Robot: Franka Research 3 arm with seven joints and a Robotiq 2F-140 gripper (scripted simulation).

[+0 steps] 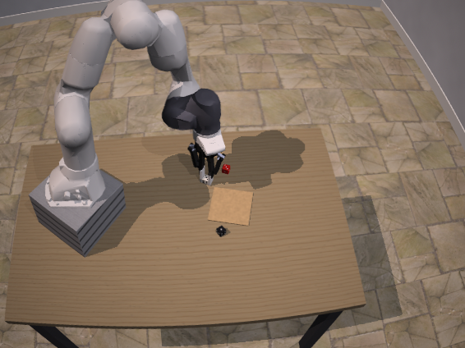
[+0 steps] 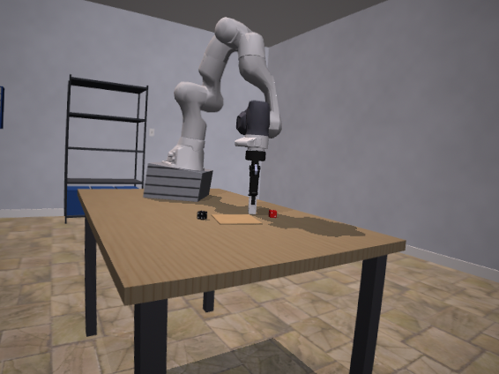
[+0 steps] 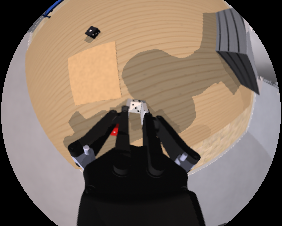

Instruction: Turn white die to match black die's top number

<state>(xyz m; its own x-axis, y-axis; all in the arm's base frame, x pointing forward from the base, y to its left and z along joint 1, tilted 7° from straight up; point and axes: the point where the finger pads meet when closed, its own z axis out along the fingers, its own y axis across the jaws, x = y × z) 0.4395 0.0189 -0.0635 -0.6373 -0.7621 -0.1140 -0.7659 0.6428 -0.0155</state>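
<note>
Right now my hand is 20 mm above the white die. The rest, counted from my hand: red die (80 mm ahead, 30 mm to the left, 20 mm below); then black die (220 mm to the right, 20 mm below, 10 mm behind); then tan mat (130 mm to the right, 50 mm ahead, 40 mm below).
</note>
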